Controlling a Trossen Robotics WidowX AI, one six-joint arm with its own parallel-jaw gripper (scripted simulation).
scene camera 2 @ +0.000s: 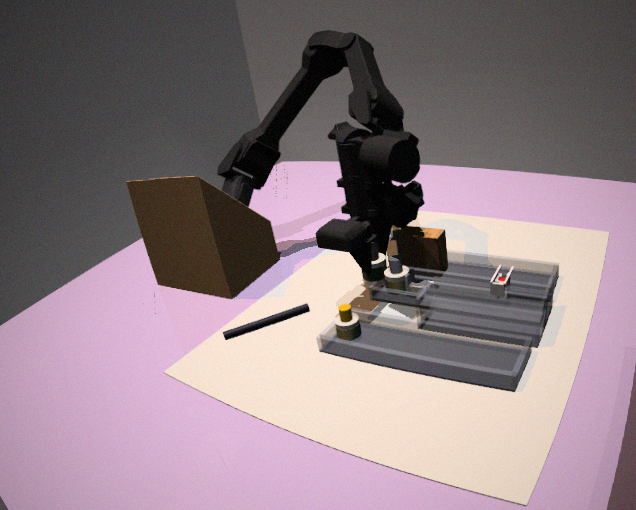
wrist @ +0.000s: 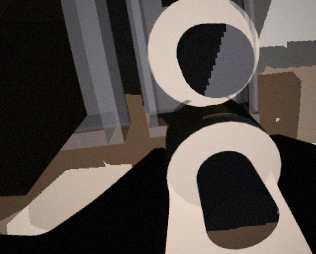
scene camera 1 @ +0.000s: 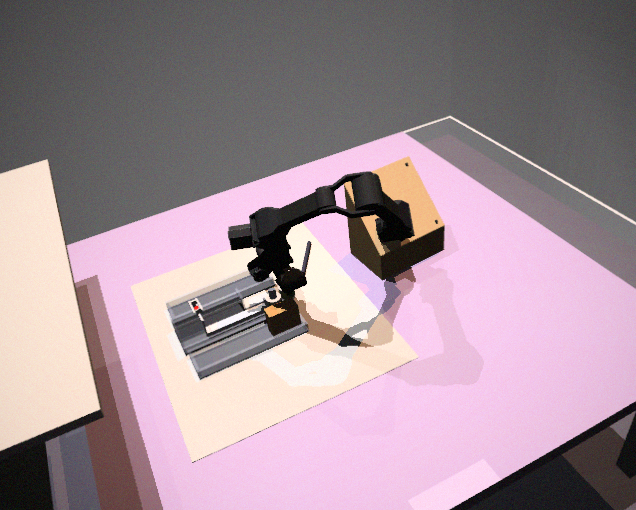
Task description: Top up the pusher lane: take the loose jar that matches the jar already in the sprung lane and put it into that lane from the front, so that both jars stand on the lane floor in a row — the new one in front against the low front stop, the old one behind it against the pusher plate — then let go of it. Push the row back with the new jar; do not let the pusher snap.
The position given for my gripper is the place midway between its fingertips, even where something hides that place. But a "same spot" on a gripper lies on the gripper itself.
my gripper: scene camera 2; wrist; scene camera 1 286, 290
brown block: scene camera 2; wrist; scene camera 1 280, 317
same spot on brown block: [wrist: 49, 107] = [scene camera 2: 407, 253]
same spot on my gripper: [wrist: 135, 207] = [scene camera 2: 386, 235]
